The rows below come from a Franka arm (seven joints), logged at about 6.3 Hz.
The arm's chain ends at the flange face. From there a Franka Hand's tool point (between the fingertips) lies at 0.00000 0.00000 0.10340 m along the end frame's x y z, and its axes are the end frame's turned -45 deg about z.
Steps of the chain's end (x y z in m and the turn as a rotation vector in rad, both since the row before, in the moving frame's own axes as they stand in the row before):
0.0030 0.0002 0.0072 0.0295 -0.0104 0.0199
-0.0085 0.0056 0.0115 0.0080 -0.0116 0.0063
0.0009 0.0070 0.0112 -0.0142 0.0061 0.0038
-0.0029 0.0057 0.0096 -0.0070 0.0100 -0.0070
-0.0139 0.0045 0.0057 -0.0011 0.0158 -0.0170
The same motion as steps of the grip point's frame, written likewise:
0.0034 -0.0006 0.0071 0.0282 0.0135 0.0199
-0.0102 -0.0035 0.0115 0.0139 -0.0025 0.0063
-0.0049 0.0071 0.0112 -0.0144 -0.0057 0.0038
-0.0059 0.0032 0.0096 -0.0120 0.0021 -0.0070
-0.0119 -0.0054 0.0057 -0.0120 0.0104 -0.0170

